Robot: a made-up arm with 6 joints.
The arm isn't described. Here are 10 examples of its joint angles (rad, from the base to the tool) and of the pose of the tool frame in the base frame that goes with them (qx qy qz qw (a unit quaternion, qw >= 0); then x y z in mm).
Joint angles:
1: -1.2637 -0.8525 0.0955 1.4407 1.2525 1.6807
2: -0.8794 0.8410 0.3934 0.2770 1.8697 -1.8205
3: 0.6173 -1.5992 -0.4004 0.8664 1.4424 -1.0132
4: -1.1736 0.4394 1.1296 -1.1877 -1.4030 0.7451
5: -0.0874 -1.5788 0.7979 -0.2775 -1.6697 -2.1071
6: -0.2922 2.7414 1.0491 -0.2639 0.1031 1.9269
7: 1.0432 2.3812 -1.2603 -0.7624 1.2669 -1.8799
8: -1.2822 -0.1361 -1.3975 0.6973 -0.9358 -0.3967
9: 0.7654 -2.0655 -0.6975 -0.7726 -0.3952 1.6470
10: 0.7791 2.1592 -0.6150 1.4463 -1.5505 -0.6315
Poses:
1: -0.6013 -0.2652 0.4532 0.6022 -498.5 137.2 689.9
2: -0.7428 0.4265 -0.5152 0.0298 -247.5 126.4 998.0
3: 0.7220 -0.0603 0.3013 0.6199 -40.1 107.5 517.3
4: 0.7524 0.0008 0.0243 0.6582 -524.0 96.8 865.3
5: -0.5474 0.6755 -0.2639 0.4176 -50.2 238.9 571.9
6: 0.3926 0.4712 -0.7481 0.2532 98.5 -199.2 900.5
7: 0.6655 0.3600 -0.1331 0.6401 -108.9 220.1 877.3
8: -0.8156 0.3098 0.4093 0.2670 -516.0 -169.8 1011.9
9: -0.2206 -0.0955 -0.0570 0.9690 -306.7 263.3 769.3
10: 0.2705 0.4203 0.8015 0.3282 -54.9 -187.4 1043.5
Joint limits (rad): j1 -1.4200..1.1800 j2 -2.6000..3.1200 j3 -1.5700..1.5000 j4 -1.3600..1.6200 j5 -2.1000..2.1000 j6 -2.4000..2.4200
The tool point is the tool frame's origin. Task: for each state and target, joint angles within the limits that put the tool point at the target. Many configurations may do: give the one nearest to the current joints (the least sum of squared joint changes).
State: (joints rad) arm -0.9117 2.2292 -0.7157 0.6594 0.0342 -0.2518
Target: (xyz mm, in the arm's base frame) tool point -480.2 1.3 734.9
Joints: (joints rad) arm -0.0174 2.4631 -1.2769 -0.3545 0.4034 0.0390
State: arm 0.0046 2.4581 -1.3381 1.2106 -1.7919 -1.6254
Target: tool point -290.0 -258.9 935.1
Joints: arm -0.2863 2.4994 -1.5198 1.3166 -1.5676 -1.7901
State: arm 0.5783 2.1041 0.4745 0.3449 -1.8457 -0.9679
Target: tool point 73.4 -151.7 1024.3
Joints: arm 0.4996 1.4674 0.1777 0.8125 -1.4783 -1.2414
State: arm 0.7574 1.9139 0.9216 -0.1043 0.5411 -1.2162
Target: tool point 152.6 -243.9 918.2
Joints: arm 0.8017 1.6321 1.4497 -0.2121 0.6789 -0.9031
